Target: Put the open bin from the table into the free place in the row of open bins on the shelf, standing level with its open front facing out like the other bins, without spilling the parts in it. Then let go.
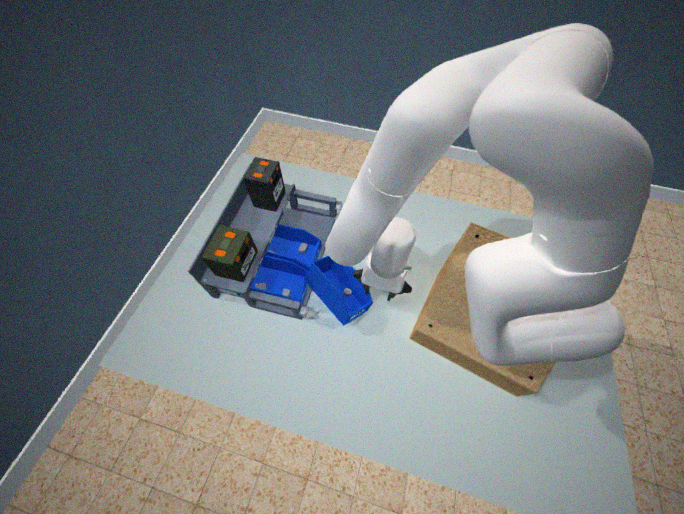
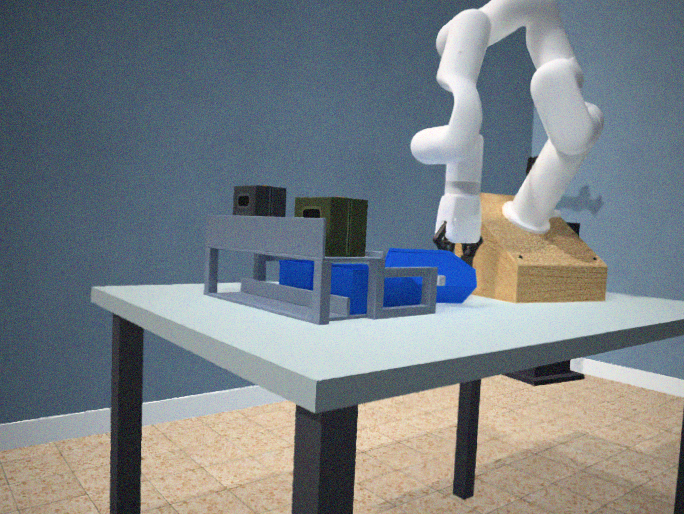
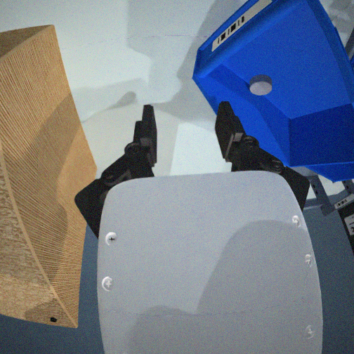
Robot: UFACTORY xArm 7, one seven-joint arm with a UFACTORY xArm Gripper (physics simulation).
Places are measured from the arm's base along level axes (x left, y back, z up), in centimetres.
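Pixels of known places: gripper, between the fingertips: (image 1: 378,292); arm's base, origin of its link: (image 2: 525,218).
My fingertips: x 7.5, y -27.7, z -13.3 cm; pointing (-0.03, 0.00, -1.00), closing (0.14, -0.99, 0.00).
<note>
Ahead of a thing's pixels: the offset from my fingertips to its middle. "*": to the spot under its first point.
The loose blue open bin @[* dx +6.0, dy -11.2, dz +4.3 cm] (image 1: 331,287) (image 2: 456,276) (image 3: 317,65) is tilted and turned askew in front of the shelf. Its end at the shelf stands higher and appears to lean there; the exact contact is hidden. A round grey part @[dx +1.8, dy -8.4, dz -4.5 cm] (image 1: 347,291) (image 3: 260,85) lies inside it. My gripper (image 1: 379,292) (image 2: 460,257) (image 3: 185,115) is open and empty, beside the bin on the side of the wooden base, with one finger close to the bin wall. Two blue bins @[* dx -5.8, dy -30.1, dz -5.0 cm] (image 1: 295,244) @[* dx +6.4, dy -28.0, dz -4.9 cm] (image 1: 280,278) stand in the row on the grey shelf (image 1: 276,305) (image 2: 259,234). The free place (image 1: 314,223) is at the row's far end.
A green box @[dx +10.9, dy -37.0, dz +9.2 cm] (image 1: 227,251) (image 2: 353,226) and a black box @[dx -11.8, dy -41.4, dz +10.4 cm] (image 1: 264,185) (image 2: 258,200) stand on the shelf's rear level. The wooden base (image 1: 458,353) (image 2: 561,281) (image 3: 45,150) is on the gripper's other side. A raised rail @[dx -20.2, dy -31.6, dz +1.9 cm] (image 1: 315,196) borders the free place.
</note>
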